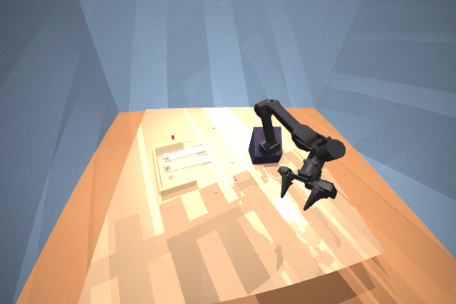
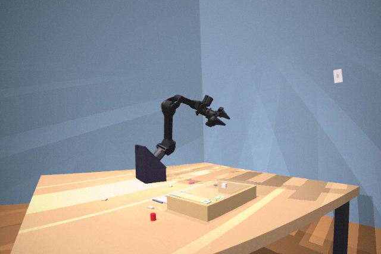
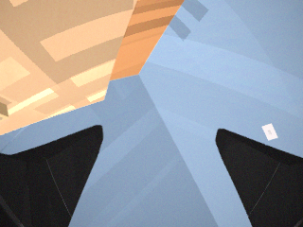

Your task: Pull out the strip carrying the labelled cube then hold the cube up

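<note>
My gripper tip is 45 cm to the left of the yellow cross-hatched strip, 34 cm short of it and 34 cm above it. Also, from my gripper tip: white cube (48 cm ahead, 38 cm to the right, 27 cm below); then pink block (33 cm below, 32 cm to the right, 10 cm ahead); then red cylinder (68 cm to the right, 50 cm ahead, 33 cm below).
</note>
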